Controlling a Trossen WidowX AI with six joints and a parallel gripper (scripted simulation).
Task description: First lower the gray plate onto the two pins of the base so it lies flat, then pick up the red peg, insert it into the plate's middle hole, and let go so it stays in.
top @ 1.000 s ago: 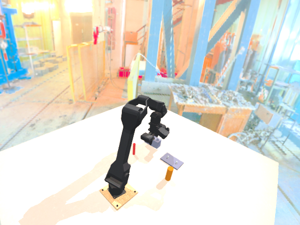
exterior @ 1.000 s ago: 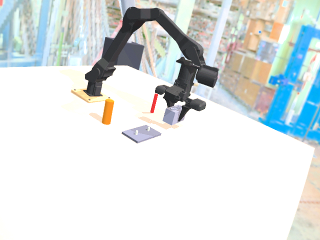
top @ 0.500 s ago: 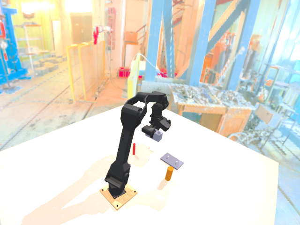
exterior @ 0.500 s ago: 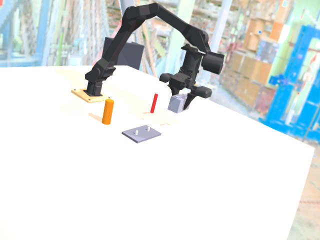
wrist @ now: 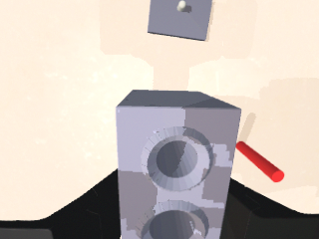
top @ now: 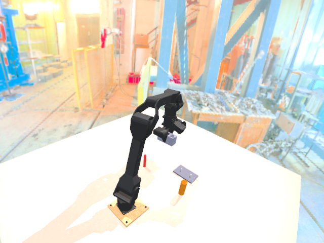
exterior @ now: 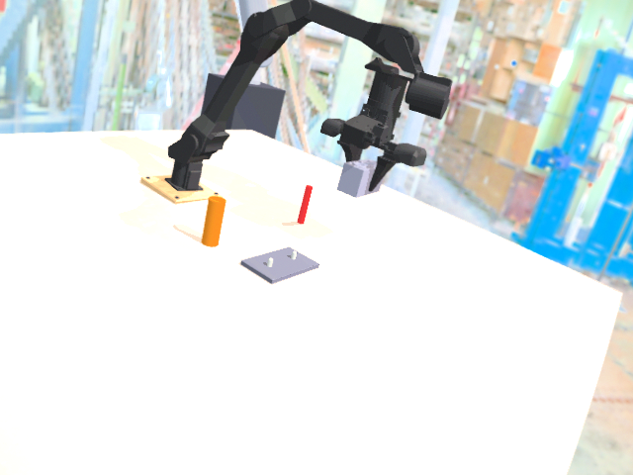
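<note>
The base lies 1 cm ahead of my gripper tip, 16 cm to the right of it and 12 cm below it. Round my gripper tip: red peg: 13 cm behind, 1 cm to the left, 9 cm below; then gray plate: 3 cm above; then orange cylinder: 9 cm behind, 23 cm to the right, 9 cm below.
</note>
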